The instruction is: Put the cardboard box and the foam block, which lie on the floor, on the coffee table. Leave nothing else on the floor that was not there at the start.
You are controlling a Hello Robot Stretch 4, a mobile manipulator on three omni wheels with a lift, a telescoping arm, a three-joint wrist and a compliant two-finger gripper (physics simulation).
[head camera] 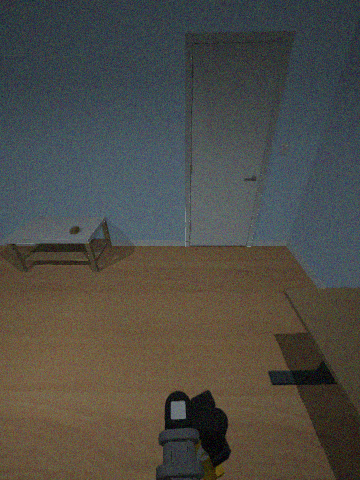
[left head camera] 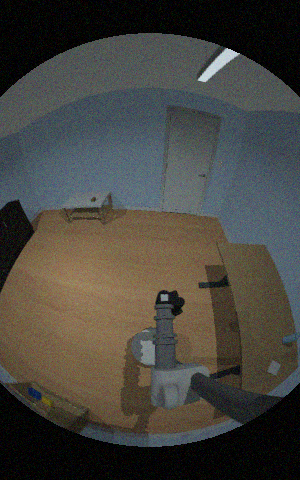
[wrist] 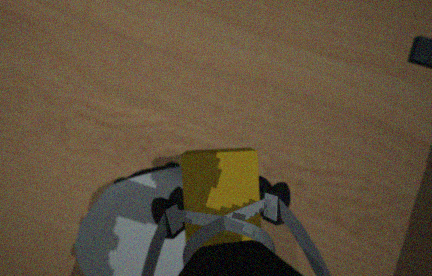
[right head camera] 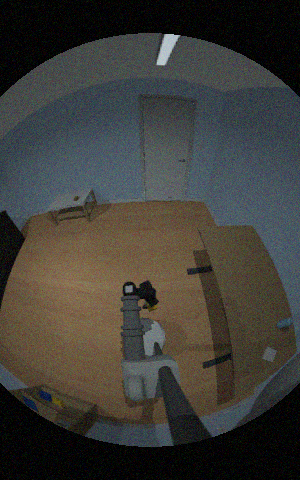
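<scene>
My gripper [wrist: 220, 197] is shut on a yellow block [wrist: 232, 175] [right head camera: 152, 308] [head camera: 219, 471], one finger pad at each side. It holds the block above the floor, close to my round base in the wrist view. I cannot tell from its look whether the block is foam or cardboard. The coffee table [head camera: 45, 231] [left head camera: 80, 201] [right head camera: 62, 201] has a pale top and stands against the far wall at the left, well away from the gripper. A small brown thing [head camera: 74, 230] [left head camera: 93, 199] [right head camera: 76, 198] lies on its top, too small to identify.
A large brown desk [head camera: 332, 320] [left head camera: 265, 300] [right head camera: 242, 285] with dark feet stands at the right. A dark piece of furniture [left head camera: 14, 225] [right head camera: 9, 240] is at the far left. An open brown unit holding blue and yellow things is at the lower left. A door [head camera: 225, 140] is in the far wall.
</scene>
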